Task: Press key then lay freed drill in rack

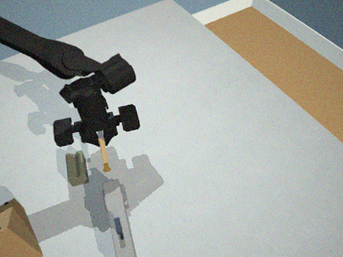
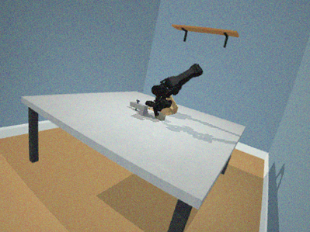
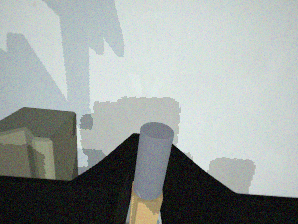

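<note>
My gripper tip is now 80 mm past the rack, 20 mm to the left of it and 20 mm above it. From my gripper tip the other things lie so: grey block 200 mm to the right, 50 mm behind; drill 40 mm to the right, 30 mm above, 10 mm behind; dark blue key 220 mm to the right, 50 mm behind, 20 mm above.
</note>
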